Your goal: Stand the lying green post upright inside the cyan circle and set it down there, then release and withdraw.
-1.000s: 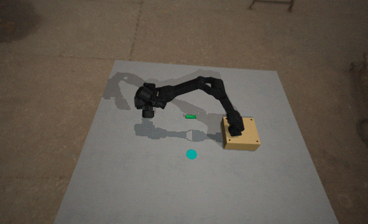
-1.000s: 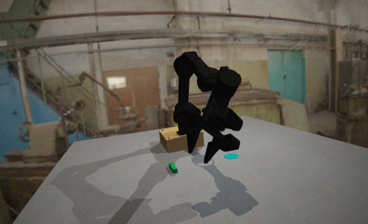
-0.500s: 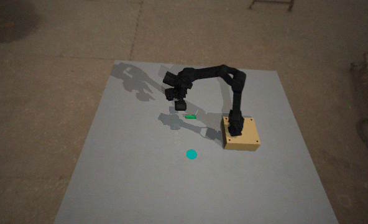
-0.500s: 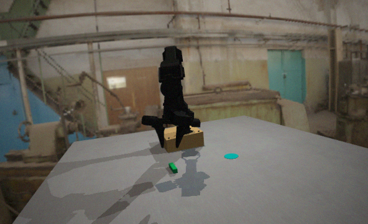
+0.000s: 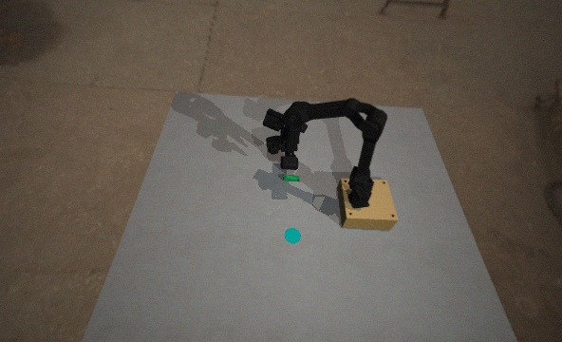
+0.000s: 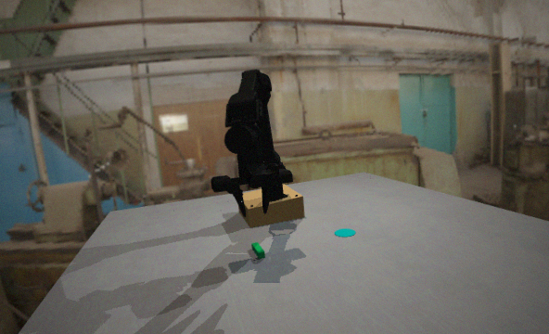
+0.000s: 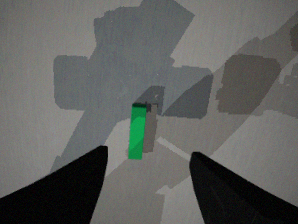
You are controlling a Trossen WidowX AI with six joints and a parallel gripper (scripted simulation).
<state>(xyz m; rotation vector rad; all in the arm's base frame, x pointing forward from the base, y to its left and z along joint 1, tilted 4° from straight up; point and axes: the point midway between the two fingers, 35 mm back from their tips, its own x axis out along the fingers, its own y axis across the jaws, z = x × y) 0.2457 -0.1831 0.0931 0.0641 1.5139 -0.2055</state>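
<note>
Now: the green post 3 cm behind my gripper tip, 1 cm to the left of it and 11 cm below it. Round my gripper tip: cyan circle 2 cm ahead, 26 cm to the left, 11 cm below.
</note>
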